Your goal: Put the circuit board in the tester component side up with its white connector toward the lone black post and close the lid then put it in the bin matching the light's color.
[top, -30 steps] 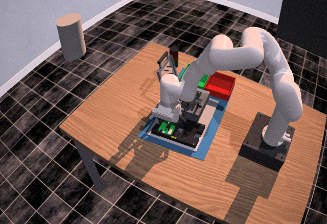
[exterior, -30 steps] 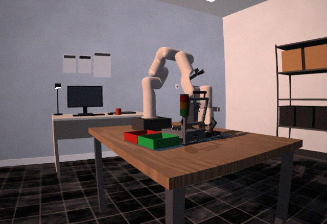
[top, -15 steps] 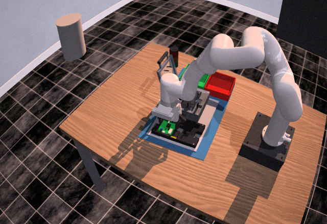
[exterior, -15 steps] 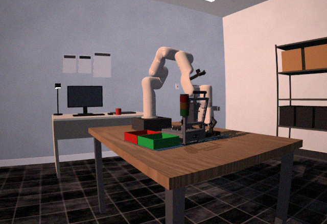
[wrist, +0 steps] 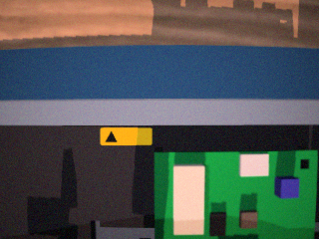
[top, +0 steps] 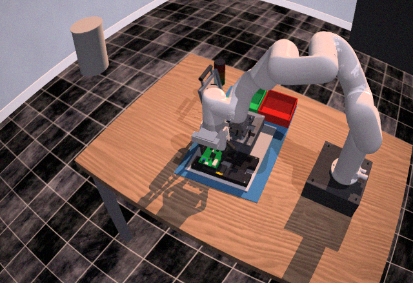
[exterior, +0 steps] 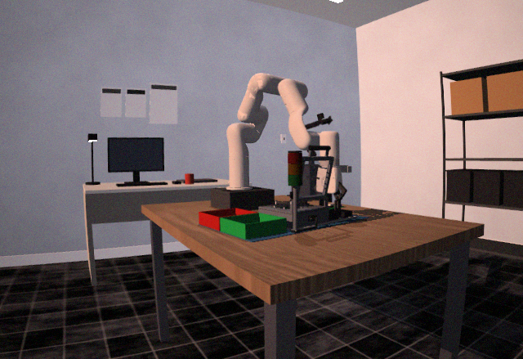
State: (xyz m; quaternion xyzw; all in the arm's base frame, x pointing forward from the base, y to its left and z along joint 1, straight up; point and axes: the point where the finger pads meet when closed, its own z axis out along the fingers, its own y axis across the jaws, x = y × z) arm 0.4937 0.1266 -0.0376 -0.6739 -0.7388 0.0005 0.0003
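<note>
Right now the black block is 12 cm to the right of my hand, 9 cm behind it and 4 cm above it. Round my hand: green bin (37 cm to the right, 4 cm ahead, 3 cm below); then clear lid (16 cm to the right, 14 cm above, 10 cm ahead); then green circuit board (right at my hand).
</note>
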